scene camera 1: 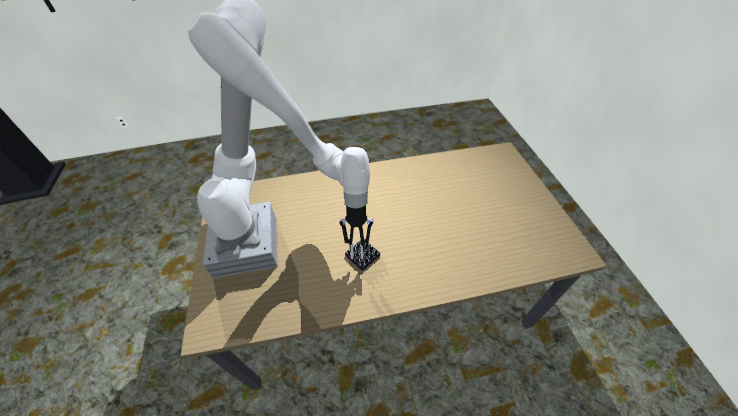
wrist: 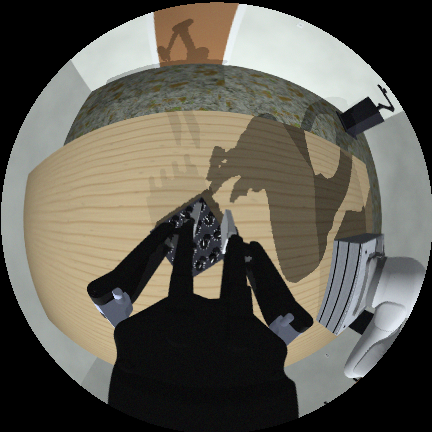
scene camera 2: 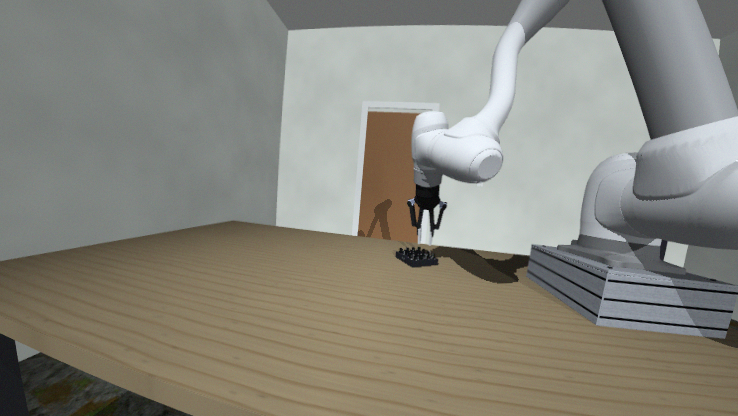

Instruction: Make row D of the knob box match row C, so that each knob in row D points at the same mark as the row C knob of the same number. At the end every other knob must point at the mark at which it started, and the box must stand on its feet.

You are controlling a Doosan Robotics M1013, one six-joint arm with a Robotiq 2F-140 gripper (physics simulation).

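Seen in the pictures: gripper, fingertip midpoint: (scene camera 1: 357, 257) (wrist: 211, 214) (scene camera 2: 424, 242); arm's base, link origin: (scene camera 1: 238, 232) (wrist: 370, 279) (scene camera 2: 612, 260).
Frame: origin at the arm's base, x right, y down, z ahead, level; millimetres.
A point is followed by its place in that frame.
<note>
The black knob box (scene camera 1: 370, 256) @(x 207, y 81, z 521 mm) (scene camera 2: 417, 261) @(x 111, y 93, z 498 mm) (wrist: 195, 256) @(x 148, y 90, z 490 mm) stands upright on the wooden table, its knobs facing up with white pointer lines and marks around them. My gripper (scene camera 1: 357, 251) @(x 215, y 52, z 464 mm) (scene camera 2: 424, 241) @(x 215, y 52, z 464 mm) (wrist: 211, 214) @(x 215, y 52, z 464 mm) points straight down, its pale fingertips a small gap apart with nothing between them. In the wrist view one fingertip lies over the box's upper part and the other over its right edge. In the second scene view the tips are slightly above the knobs. The fingers hide several knobs; row letters and exact pointer marks are too small to read.
The wooden table (scene camera 1: 465, 206) @(x 29, y 113, z 1041 mm) (scene camera 2: 258, 310) @(x -233, y 113, z 825 mm) (wrist: 100, 190) @(x 281, y 113, z 699 mm) carries the box and the arm's grey striped base block (scene camera 1: 240, 263) @(x 133, y 40, z -2 mm) (scene camera 2: 666, 304) @(x -140, y 51, z 12 mm) (wrist: 340, 285) @(x 18, y 54, z 137 mm). The arm's shadow falls across the table beside the box. A brown door (scene camera 2: 385, 170) (wrist: 195, 35) is in the wall beyond.
</note>
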